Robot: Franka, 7 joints.
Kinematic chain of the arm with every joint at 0, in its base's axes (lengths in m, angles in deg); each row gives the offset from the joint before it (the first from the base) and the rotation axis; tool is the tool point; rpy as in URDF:
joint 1: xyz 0 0 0.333 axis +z
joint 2: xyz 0 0 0 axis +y
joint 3: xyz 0 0 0.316 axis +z
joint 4: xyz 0.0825 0 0 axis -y
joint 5: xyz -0.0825 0 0.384 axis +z
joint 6: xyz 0 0 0 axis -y
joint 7: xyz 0.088 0 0 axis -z
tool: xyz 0 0 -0.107 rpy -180 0 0
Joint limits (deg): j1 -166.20..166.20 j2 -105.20..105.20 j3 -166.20..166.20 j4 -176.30..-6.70 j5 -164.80..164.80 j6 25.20..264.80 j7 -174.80..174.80
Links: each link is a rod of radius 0.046 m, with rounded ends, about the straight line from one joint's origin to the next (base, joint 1, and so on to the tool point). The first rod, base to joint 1, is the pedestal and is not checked.
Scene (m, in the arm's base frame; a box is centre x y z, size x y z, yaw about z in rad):
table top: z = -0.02
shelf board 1: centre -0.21 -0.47 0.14 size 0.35 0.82 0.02 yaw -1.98
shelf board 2: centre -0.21 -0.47 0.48 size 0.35 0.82 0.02 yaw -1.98
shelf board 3: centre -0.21 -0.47 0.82 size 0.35 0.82 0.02 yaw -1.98
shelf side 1: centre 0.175 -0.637 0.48 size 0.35 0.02 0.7 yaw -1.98
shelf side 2: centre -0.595 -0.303 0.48 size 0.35 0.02 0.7 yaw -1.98
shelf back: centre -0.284 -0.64 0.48 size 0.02 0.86 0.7 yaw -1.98
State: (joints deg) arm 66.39 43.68 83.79 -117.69 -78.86 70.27 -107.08
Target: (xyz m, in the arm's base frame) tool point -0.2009 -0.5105 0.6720
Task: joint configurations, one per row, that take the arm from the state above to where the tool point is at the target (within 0.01 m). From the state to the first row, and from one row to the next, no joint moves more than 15 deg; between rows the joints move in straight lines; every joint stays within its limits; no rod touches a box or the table.
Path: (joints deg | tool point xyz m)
1: 72.08 55.98 93.85 -125.69 -74.77 67.44 -98.89 | -0.3959 0.2785 0.3125
2: 77.77 68.29 103.91 -133.69 -70.68 64.61 -90.70 | -0.4067 0.1497 0.3307
3: 83.46 80.59 113.97 -141.69 -66.59 61.77 -82.50 | -0.3761 0.0490 0.3665
4: 89.15 92.90 124.03 -149.69 -62.51 58.94 -74.31 | -0.3195 -0.0150 0.4029
5: 94.83 105.20 134.10 -157.69 -58.42 56.11 -66.12 | -0.2532 -0.0454 0.4272
6: 98.72 91.16 134.94 -149.56 -62.06 61.23 -71.97 | -0.2944 -0.0705 0.4647
7: 102.60 77.13 135.78 -141.44 -65.70 66.34 -77.82 | -0.3268 -0.1102 0.5075
8: 106.49 63.09 136.63 -133.31 -69.33 71.46 -83.67 | -0.3457 -0.1660 0.5537
9: 110.37 49.06 137.47 -125.18 -72.97 76.58 -89.53 | -0.3462 -0.2372 0.5991
10: 114.26 35.02 138.32 -117.06 -76.61 81.69 -95.38 | -0.3237 -0.3221 0.6381
11: 118.14 20.99 139.16 -108.93 -80.25 86.81 -101.23 | -0.2756 -0.4154 0.6646
12: 122.03 6.95 140.01 -100.80 -83.89 91.93 -107.08 | -0.2008 -0.5105 0.6720

